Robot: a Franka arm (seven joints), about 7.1 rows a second.
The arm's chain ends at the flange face. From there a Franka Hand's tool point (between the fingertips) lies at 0.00 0.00 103.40 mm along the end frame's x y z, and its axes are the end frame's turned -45 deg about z.
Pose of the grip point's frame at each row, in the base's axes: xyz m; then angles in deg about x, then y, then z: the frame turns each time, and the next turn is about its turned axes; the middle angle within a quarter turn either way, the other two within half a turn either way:
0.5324 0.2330 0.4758 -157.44 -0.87 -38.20
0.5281 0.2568 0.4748 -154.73 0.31 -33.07
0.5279 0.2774 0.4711 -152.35 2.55 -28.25
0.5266 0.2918 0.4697 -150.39 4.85 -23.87
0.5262 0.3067 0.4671 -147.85 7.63 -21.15
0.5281 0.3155 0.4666 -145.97 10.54 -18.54
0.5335 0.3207 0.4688 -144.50 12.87 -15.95
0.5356 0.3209 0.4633 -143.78 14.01 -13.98
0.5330 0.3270 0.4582 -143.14 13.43 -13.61
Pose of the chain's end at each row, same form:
0.5340 0.1933 0.5713 -157.44 -0.87 6.80
0.5275 0.2127 0.5683 -154.73 0.31 11.93
0.5233 0.2295 0.5626 -152.35 2.55 16.75
0.5179 0.2409 0.5593 -150.39 4.85 21.13
0.5125 0.2522 0.5539 -147.85 7.63 23.85
0.5092 0.2586 0.5508 -145.97 10.54 26.46
0.5105 0.2622 0.5509 -144.50 12.87 29.05
0.5106 0.2616 0.5442 -143.78 14.01 31.02
0.5090 0.2667 0.5387 -143.14 13.43 31.39

